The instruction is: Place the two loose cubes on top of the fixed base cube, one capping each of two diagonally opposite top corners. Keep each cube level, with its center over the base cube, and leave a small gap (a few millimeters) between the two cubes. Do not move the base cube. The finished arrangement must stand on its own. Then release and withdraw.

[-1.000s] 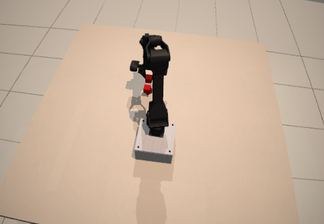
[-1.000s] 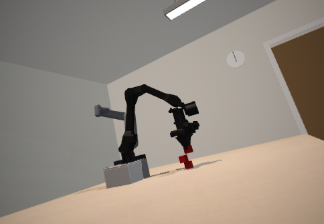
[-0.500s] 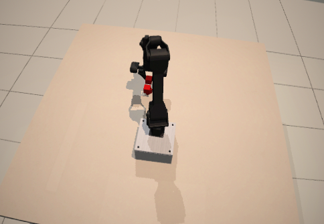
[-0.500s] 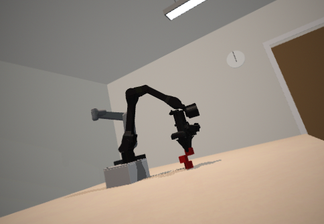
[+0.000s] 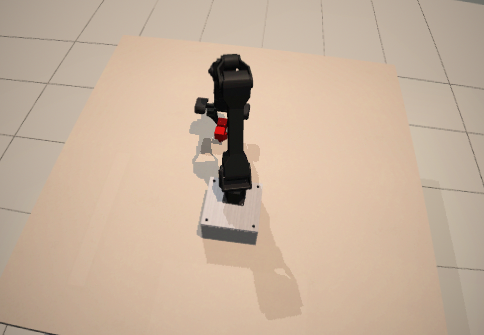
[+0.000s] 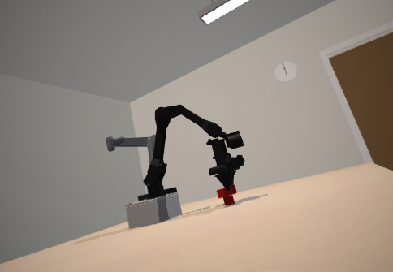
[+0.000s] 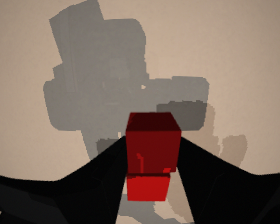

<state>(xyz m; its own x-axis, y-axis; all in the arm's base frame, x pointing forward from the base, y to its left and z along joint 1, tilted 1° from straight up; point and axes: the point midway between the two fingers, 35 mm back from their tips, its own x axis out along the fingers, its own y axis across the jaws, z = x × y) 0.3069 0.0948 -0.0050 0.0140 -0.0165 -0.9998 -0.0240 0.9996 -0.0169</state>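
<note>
The red base cube lies 40 mm below my gripper tip and 20 mm behind it.
</note>
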